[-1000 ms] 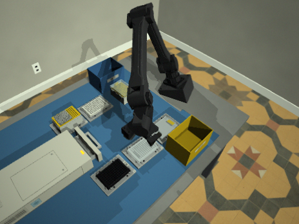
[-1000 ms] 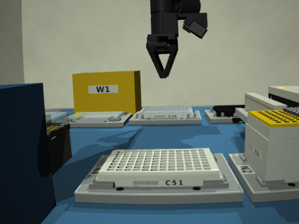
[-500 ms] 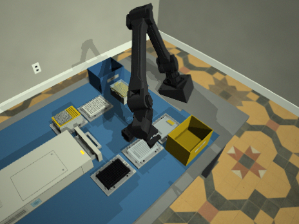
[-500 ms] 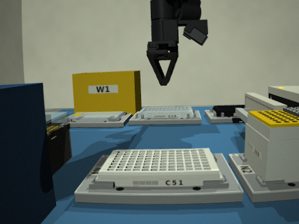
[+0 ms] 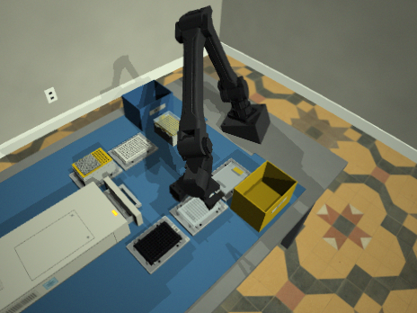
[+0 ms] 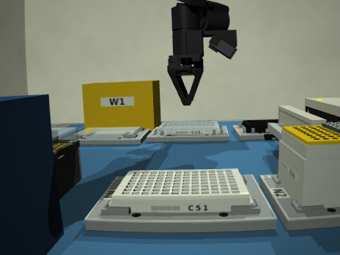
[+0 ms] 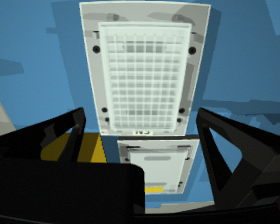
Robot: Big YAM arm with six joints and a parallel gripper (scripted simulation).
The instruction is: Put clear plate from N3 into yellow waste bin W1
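Right now the clear plate is 60 mm below my hand. The rest, counted from my hand: black plate: 180 mm ahead, 60 mm below; then nest N3: 70 mm below; then flat lid: 170 mm behind, 60 mm below, 30 mm to the right.
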